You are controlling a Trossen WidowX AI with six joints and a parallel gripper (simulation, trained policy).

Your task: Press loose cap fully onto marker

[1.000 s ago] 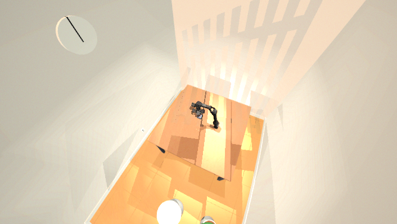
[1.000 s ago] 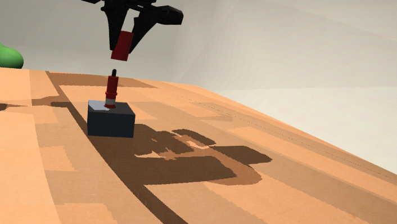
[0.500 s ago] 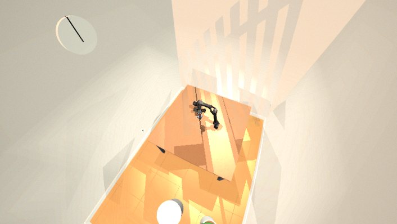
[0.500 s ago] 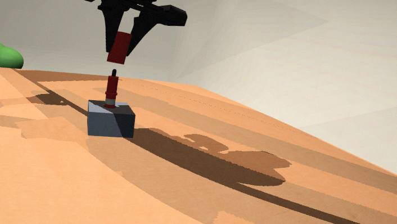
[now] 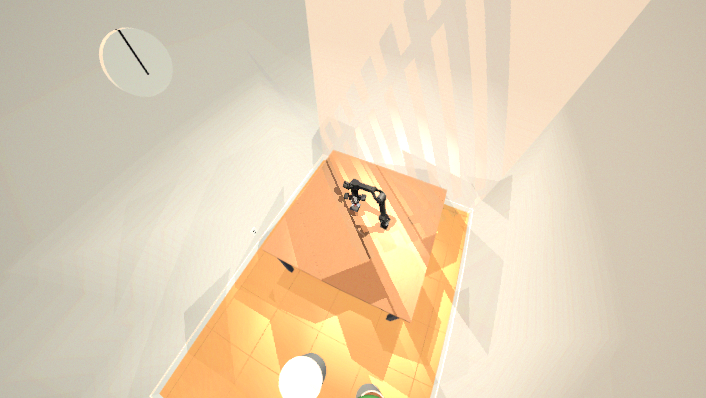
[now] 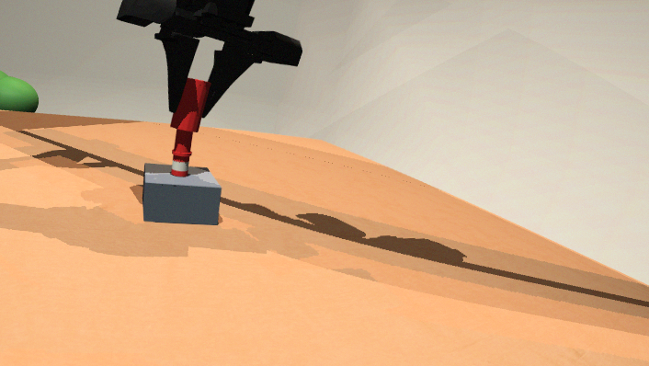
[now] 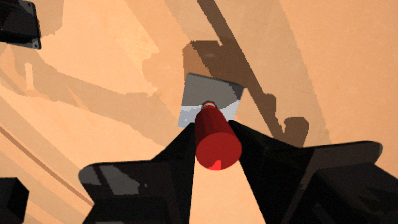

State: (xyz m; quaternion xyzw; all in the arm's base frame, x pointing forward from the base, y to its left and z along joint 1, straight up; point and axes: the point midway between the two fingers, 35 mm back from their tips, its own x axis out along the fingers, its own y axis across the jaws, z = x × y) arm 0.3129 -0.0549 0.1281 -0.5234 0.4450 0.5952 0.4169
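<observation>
My gripper tip is 80 mm above the grey holder block. From my gripper tip the other things lie so: red cap (10 mm above).
</observation>
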